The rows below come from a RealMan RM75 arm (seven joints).
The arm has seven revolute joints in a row. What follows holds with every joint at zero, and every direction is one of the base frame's. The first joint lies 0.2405 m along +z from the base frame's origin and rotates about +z. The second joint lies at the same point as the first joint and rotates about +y. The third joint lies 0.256 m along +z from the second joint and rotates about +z. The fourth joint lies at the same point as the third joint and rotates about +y. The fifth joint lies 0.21 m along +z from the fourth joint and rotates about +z. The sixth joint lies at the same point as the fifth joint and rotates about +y. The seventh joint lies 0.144 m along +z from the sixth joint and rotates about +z. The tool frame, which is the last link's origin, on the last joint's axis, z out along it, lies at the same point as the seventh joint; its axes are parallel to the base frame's.
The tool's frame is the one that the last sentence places.
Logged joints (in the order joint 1, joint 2, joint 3, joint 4, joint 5, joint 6, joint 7), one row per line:
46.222 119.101 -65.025 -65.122 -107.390 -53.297 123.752
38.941 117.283 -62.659 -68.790 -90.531 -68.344 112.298
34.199 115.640 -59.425 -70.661 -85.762 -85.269 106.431
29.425 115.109 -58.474 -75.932 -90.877 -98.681 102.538
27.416 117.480 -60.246 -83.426 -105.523 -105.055 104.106
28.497 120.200 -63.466 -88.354 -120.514 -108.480 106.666
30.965 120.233 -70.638 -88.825 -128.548 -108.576 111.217
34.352 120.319 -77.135 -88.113 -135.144 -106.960 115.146
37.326 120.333 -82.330 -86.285 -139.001 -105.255 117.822
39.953 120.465 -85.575 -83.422 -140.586 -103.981 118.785
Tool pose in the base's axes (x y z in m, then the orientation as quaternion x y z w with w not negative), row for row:
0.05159 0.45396 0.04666 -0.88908 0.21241 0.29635 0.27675
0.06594 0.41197 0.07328 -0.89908 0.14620 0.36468 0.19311
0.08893 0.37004 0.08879 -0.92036 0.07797 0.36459 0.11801
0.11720 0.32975 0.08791 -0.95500 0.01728 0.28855 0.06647
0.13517 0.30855 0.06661 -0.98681 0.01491 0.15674 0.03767
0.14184 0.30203 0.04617 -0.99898 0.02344 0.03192 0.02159
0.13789 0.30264 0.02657 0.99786 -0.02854 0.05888 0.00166
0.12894 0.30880 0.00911 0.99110 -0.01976 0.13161 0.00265
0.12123 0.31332 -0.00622 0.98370 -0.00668 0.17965 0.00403
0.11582 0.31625 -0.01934 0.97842 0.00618 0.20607 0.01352
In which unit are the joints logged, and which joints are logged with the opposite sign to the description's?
The joints are logged in degrees. Opposite sign: none.
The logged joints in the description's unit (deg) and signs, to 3 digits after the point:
46.222 119.101 -65.025 -65.122 -107.390 -53.297 123.752
38.941 117.283 -62.659 -68.790 -90.531 -68.344 112.298
34.199 115.640 -59.425 -70.661 -85.762 -85.269 106.431
29.425 115.109 -58.474 -75.932 -90.877 -98.681 102.538
27.416 117.480 -60.246 -83.426 -105.523 -105.055 104.106
28.497 120.200 -63.466 -88.354 -120.514 -108.480 106.666
30.965 120.233 -70.638 -88.825 -128.548 -108.576 111.217
34.352 120.319 -77.135 -88.113 -135.144 -106.960 115.146
37.326 120.333 -82.330 -86.285 -139.001 -105.255 117.822
39.953 120.465 -85.575 -83.422 -140.586 -103.981 118.785

